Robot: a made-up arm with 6 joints.
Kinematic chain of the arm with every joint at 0, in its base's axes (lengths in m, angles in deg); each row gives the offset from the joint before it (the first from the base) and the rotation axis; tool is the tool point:
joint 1: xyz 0 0 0.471 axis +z
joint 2: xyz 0 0 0 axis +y
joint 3: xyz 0 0 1.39 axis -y
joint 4: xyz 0 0 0 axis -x
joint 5: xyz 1.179 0 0 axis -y
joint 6: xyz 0 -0.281 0 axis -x
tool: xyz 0 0 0
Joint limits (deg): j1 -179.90..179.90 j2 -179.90..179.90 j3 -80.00..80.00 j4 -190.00..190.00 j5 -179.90..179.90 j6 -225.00..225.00
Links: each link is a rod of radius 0.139 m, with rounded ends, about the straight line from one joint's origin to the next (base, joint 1, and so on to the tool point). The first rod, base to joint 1, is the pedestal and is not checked.
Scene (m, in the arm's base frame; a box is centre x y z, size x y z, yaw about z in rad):
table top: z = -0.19
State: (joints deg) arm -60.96 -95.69 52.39 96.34 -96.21 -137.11
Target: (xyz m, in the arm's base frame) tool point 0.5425 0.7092 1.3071
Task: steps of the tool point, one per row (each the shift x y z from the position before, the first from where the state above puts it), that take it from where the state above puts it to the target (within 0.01 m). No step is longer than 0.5 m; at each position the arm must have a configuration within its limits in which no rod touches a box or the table.
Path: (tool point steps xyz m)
1: 0.3873 0.0383 0.2375
2: 0.3857 -0.0803 0.2033
3: 0.3489 -0.1879 0.1553
4: 0.2841 -0.2735 0.0978
5: 0.2007 -0.3289 0.0327
6: 0.1109 -0.3497 -0.0357
7: 0.0266 -0.3372 -0.1033

